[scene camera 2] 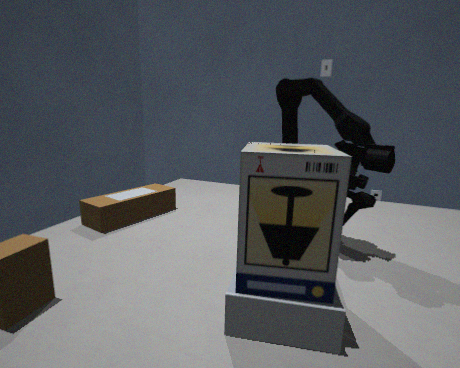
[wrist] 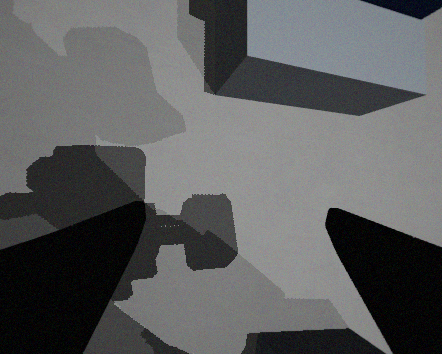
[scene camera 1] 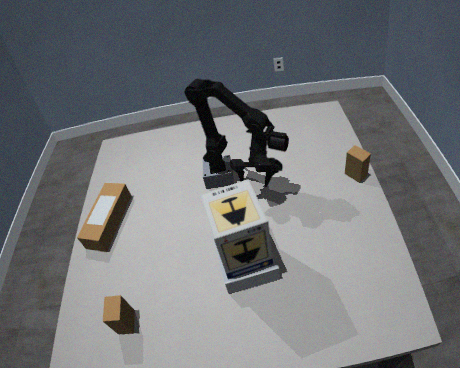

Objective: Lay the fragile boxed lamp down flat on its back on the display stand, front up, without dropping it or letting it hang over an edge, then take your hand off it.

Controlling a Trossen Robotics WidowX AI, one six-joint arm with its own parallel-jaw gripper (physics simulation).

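Places are measured from the arm's base along level axes (x down, y left, z ahead), in millimetres.
Pixels of known places: gripper, fingertip midpoint: (wrist: 236, 213) (scene camera 1: 254, 186); arm's base, origin of the base link: (scene camera 1: 217, 167).
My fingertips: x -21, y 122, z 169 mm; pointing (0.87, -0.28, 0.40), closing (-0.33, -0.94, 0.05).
Observation:
For each thing: its top centre in the pictures, then the offset to it from my fingertips. "*": a spot on its surface instead.
- boxed lamp, surface spot: (scene camera 2: 292, 220) (scene camera 1: 247, 249) * dx -108, dy -72, dz +338 mm
- box, surface spot: (wrist: 417, 7) * dx +15, dy -155, dz +176 mm
- long brown box with a white label, middle of its top: (scene camera 2: 132, 193) (scene camera 1: 101, 209) dx +9, dy -624, dz -59 mm
The boxed lamp (scene camera 1: 246, 252) (scene camera 2: 292, 220) stands upright on the display stand (scene camera 1: 255, 282) (scene camera 2: 285, 322) (wrist: 325, 45), its lamp picture facing scene camera 2. Another lamp picture is on its top face. A dark blue lower part of the box (wrist: 417, 7) shows at the top right of the wrist view. My gripper (scene camera 1: 254, 181) (wrist: 236, 213) is open and empty, fingers pointing down, low over the table on the robot-base side of the stand and box, apart from both. In scene camera 2 the box hides part of the gripper.
A long brown box with a white label (scene camera 1: 101, 211) (scene camera 2: 131, 194) lies at the left. A brown block (scene camera 1: 120, 316) (scene camera 2: 25, 280) stands at the near left, another brown block (scene camera 1: 357, 165) near the right table edge. The robot base (scene camera 1: 218, 178) is close behind the lamp box.

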